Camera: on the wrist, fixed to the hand. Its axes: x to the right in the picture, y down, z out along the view.
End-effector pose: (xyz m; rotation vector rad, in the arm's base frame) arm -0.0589 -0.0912 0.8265 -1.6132 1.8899 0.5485
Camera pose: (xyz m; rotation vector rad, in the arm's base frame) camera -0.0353 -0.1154 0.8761 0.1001 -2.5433 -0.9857
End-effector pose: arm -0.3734 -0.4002 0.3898 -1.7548 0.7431 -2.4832
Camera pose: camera -0.4024 -0.3502 0.3736 -0.1524 1.7819 -1.5489
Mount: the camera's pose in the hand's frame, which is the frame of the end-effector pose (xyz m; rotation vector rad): -0.0174 -0.0307 -0.0486 -0.4432 0.4636 1.5104
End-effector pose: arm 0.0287 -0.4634 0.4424 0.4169 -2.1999 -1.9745
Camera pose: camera 0.0628 -0.5069 0.4189 -0.6269 -1.0078 -1.1542
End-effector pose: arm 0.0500 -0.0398 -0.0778 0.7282 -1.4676 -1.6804
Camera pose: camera 0.0938 -0.0503 -0.1175 -0.2771 -0.7812 -0.5087
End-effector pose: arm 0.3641 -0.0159 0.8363 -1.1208 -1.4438 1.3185
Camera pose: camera 0.4133 -0.0231 0.8701 2.7398 0.3317 -1.3620
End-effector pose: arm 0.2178 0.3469 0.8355 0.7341 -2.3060 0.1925
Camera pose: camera 0.2734 0.3454 0.8581 -1.2246 -1.8482 0.4211
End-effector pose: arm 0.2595 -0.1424 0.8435 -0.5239 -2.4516 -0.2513
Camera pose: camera 0.2850 -0.1899 0.8699 -1.9994 -1.0413 -0.2066
